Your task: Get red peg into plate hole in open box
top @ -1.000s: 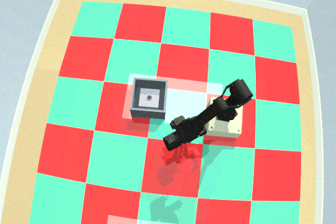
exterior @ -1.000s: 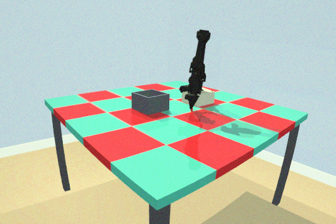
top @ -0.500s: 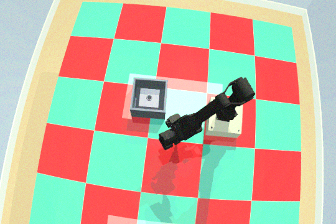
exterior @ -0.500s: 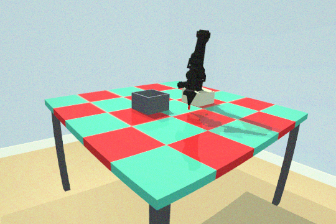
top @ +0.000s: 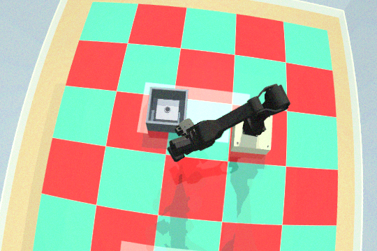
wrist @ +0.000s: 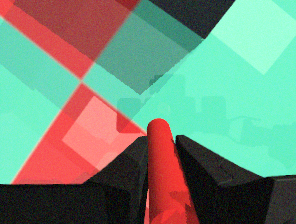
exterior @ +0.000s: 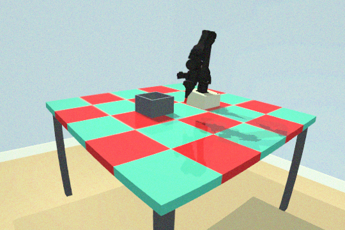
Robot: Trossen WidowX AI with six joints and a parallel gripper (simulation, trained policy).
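Now: the plate 11 cm ahead of my gripper tip, 15 cm to the right of it and 6 cm below it. Round my gripper tip: red peg 1 cm above; grey box 11 cm ahead, 15 cm to the right, 8 cm below.
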